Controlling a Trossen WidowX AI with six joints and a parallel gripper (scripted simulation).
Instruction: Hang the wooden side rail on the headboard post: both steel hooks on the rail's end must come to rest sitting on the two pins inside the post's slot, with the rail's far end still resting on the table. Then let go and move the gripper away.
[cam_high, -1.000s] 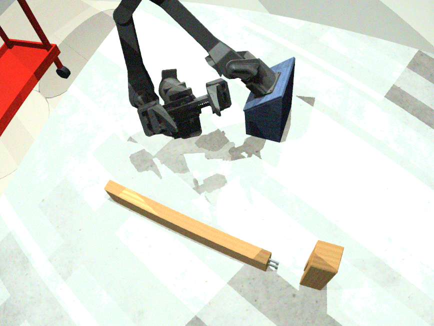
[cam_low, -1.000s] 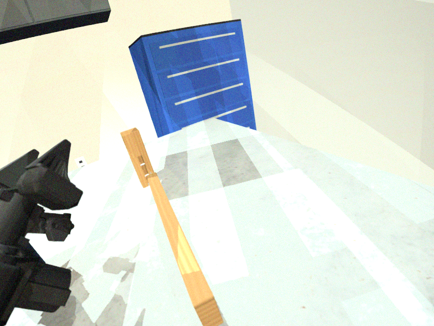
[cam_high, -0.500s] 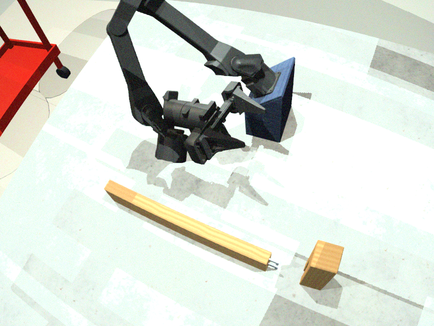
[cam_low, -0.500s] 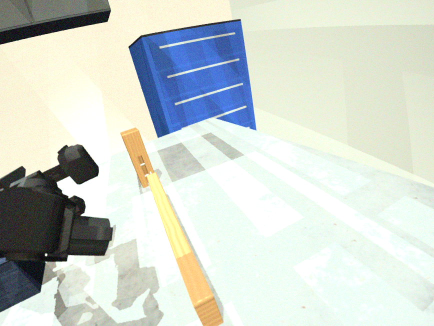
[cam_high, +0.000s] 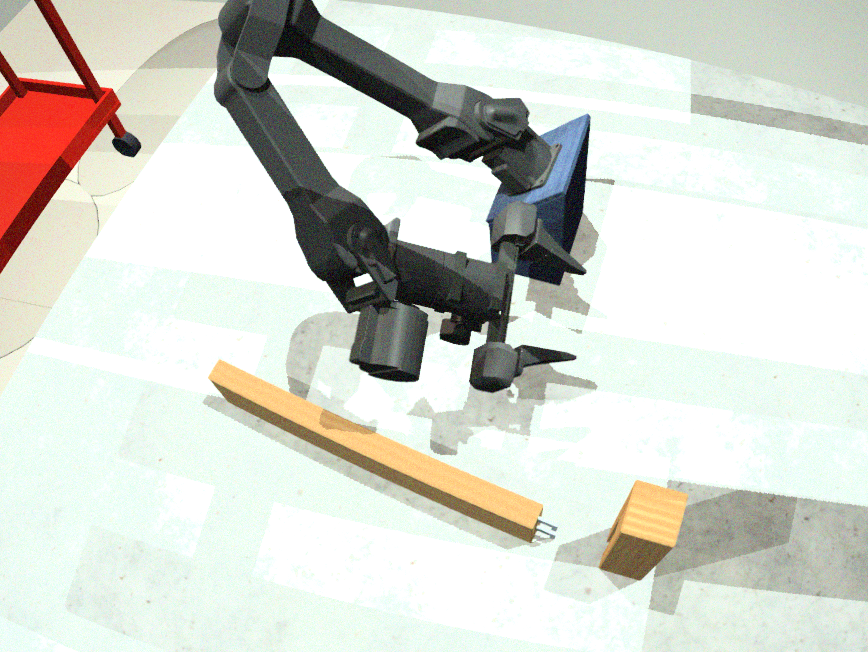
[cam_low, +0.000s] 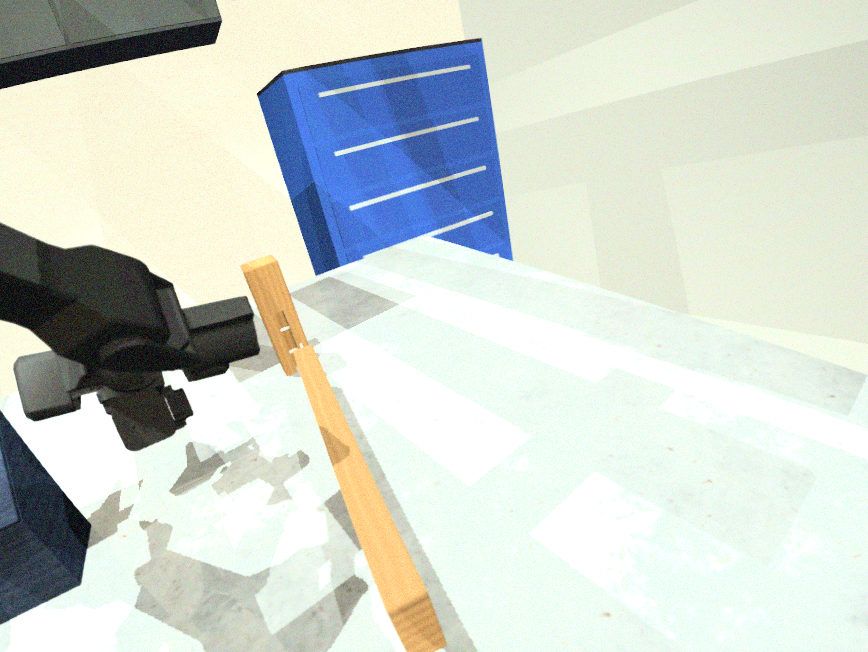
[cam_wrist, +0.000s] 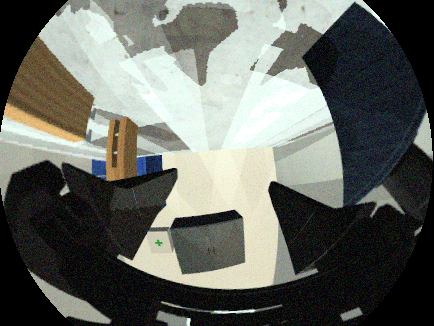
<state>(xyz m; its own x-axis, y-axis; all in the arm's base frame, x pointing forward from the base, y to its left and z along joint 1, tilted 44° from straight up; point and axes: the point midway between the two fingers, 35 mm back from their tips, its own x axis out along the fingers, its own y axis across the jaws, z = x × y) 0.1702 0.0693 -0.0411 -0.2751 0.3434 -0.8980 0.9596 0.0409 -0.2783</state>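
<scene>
Right now the wooden headboard post is 180 mm ahead of my gripper tip, 130 mm to the left of it and 50 mm below it.
</scene>
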